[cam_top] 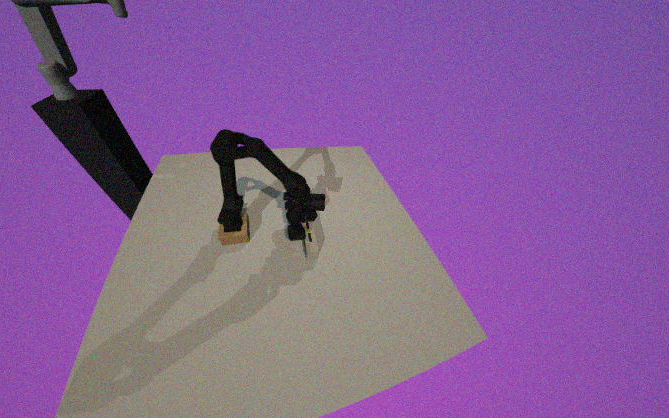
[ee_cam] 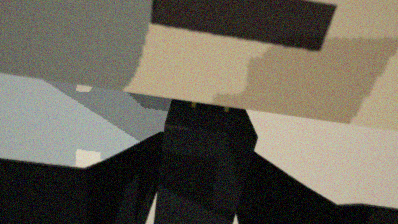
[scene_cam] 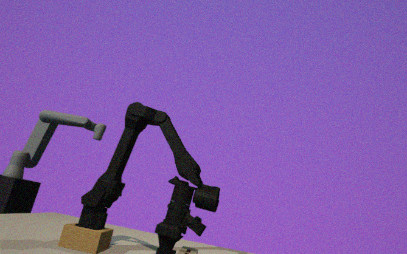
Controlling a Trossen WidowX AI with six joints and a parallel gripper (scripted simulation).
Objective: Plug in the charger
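Right now the black two-prong charger is 20 mm ahead of my gripper tip and 10 mm above it.
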